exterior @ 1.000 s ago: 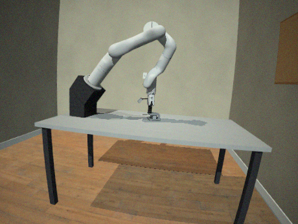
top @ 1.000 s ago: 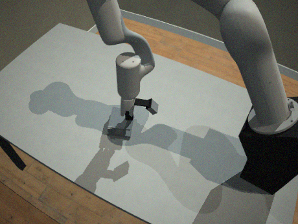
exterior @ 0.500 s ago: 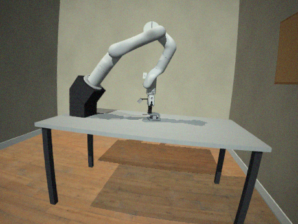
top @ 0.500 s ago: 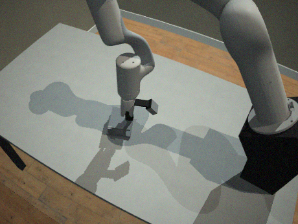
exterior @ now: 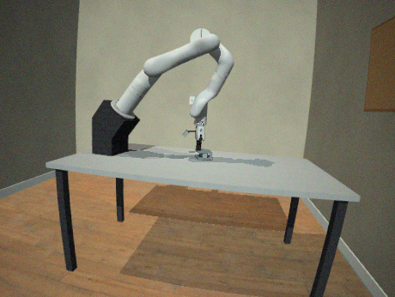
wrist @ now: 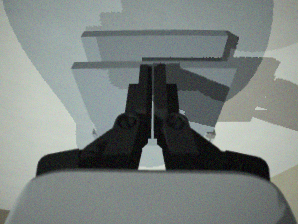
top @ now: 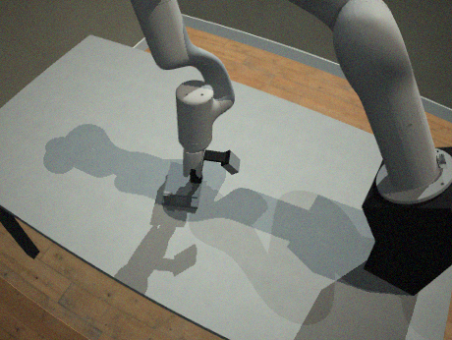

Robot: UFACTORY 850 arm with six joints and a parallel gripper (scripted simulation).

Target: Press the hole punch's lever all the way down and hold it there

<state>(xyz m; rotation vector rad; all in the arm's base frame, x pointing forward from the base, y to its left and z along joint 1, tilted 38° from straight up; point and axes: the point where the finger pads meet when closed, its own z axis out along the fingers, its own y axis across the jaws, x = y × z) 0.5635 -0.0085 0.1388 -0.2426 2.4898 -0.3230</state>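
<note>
The hole punch is 50 mm ahead of my hand, 10 mm to the left of it and 40 mm below it.
</note>
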